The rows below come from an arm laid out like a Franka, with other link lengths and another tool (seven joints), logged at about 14 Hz.
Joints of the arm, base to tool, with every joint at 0 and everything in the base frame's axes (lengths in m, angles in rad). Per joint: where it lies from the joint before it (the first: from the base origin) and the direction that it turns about. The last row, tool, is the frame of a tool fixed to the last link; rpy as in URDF.
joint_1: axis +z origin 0 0 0.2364
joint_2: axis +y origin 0 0 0
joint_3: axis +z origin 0 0 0.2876
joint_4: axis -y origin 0.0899 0 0
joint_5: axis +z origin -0.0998 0 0.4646
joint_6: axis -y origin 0 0 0
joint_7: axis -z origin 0.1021 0 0
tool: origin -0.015 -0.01 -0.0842 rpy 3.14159 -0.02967 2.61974
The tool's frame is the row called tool.
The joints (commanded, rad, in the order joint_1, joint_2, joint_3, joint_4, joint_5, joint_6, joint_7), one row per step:
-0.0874 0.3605 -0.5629 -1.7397 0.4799 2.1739 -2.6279
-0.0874 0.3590 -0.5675 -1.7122 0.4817 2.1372 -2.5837
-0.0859 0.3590 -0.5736 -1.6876 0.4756 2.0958 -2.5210
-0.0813 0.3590 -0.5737 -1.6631 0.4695 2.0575 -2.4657
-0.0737 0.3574 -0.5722 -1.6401 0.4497 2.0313 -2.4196
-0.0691 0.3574 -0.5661 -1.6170 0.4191 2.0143 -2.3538
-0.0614 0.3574 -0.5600 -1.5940 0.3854 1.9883 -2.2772
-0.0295 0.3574 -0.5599 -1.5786 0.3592 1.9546 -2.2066
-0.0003 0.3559 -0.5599 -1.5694 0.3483 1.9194 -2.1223
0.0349 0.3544 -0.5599 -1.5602 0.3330 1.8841 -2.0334
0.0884 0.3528 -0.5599 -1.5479 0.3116 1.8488 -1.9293
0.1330 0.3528 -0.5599 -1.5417 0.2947 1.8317 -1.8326
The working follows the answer.
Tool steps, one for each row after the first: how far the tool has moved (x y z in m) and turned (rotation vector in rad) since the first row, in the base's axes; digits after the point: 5 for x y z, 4 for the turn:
0.00258 -0.00099 0.01276 0.0214 0.0027 -0.0338
0.00398 -0.00152 0.02244 0.0459 0.0194 -0.0814
0.00895 0.00336 0.03175 0.0673 0.0346 -0.1143
0.01534 0.01026 0.04258 0.0685 0.0485 -0.1326
0.02188 0.01690 0.05289 0.0605 0.0643 -0.1684
0.02870 0.02607 0.06206 0.0559 0.0888 -0.2105
0.04091 0.04840 0.06669 0.0582 0.1217 -0.2320
0.04988 0.06939 0.06856 0.0766 0.1540 -0.2755
0.05982 0.09453 0.07053 0.0880 0.1896 -0.3176
0.07427 0.13248 0.07448 0.0890 0.2262 -0.3562
0.08478 0.16372 0.07605 0.0854 0.2495 -0.4018

Tool pose at each row, in the base's axes (x y z in m, rotation vector in rad; rounded; the steps above come from the unrounded poses):
0.62637 -0.43327 0.28910 -1.7013 2.3644 -0.1655
0.62896 -0.43426 0.30186 -1.6538 2.3891 -0.1431
0.63035 -0.43479 0.31154 -1.5944 2.4336 -0.1078
0.63533 -0.42991 0.32084 -1.5523 2.4642 -0.0749
0.64171 -0.42301 0.33168 -1.5356 2.4888 -0.0648
0.64825 -0.41637 0.34198 -1.5021 2.5322 -0.0669
0.65507 -0.40721 0.35116 -1.4617 2.5850 -0.0585
0.66728 -0.38487 0.35579 -1.4463 2.6248 -0.0310
0.67625 -0.36389 0.35766 -1.3944 2.6738 0.0126
0.68619 -0.33874 0.35962 -1.3468 2.7259 0.0512
0.70064 -0.30080 0.36358 -1.3070 2.7797 0.0792
0.71115 -0.26955 0.36515 -1.2539 2.8302 0.0887

